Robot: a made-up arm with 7 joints.
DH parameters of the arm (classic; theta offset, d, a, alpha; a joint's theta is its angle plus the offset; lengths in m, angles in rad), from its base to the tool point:
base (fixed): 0.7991 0 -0.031 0
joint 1: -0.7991 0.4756 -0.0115 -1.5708
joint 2: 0 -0.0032 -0.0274 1.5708
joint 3: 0 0.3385 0.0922 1.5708
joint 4: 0 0.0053 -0.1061 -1.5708
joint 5: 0 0.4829 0.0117 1.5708
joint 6: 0 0.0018 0.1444 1.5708
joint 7: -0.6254 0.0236 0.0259 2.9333
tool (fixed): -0.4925 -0.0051 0 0
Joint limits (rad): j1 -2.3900..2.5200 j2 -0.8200..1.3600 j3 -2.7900..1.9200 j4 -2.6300..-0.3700 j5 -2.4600..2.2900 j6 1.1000..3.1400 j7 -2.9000..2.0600
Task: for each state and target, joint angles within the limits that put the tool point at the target. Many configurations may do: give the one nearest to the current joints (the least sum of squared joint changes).
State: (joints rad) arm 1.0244 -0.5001 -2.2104 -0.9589 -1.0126 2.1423 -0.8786
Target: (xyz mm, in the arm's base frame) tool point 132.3 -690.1 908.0
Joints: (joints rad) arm 0.8210 0.0902 -2.3150 -1.6679 -1.2617 2.6716 -0.9893
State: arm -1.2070 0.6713 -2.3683 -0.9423 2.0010 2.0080 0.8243
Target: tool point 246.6 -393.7 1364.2
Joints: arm -0.7191 0.8839 -2.7361 -0.5810 1.9523 2.1393 0.8047
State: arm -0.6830 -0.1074 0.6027 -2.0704 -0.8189 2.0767 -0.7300
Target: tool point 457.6 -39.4 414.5
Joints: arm -0.6459 -0.2605 0.5547 -2.6300 -0.8714 1.9620 -0.8079
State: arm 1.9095 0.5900 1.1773 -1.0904 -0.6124 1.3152 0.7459
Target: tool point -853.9 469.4 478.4
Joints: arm 2.1496 1.2531 1.0288 -0.8354 -0.6590 1.5789 0.7484
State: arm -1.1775 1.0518 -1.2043 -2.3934 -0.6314 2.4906 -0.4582
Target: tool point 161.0 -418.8 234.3
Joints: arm -0.6279 0.4181 -0.6129 -2.6300 -0.8566 2.8412 -0.5119
